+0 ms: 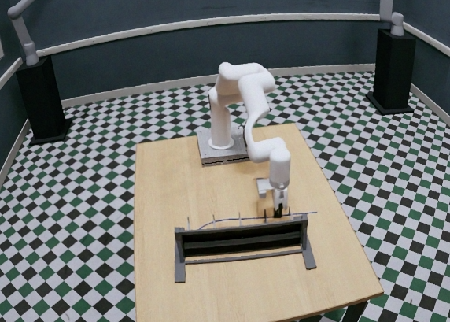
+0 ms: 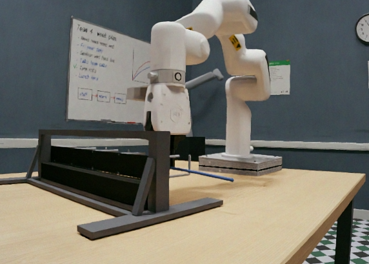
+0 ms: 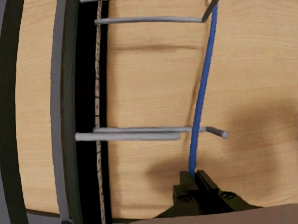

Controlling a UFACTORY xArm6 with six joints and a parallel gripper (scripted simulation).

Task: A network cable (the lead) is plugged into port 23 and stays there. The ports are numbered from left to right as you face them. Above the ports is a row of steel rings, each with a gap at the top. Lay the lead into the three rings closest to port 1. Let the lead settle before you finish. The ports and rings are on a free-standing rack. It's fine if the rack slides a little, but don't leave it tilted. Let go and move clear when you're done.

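Right now my hand is 150 mm to the left of the grey rack, 90 mm short of it and 20 mm above it.
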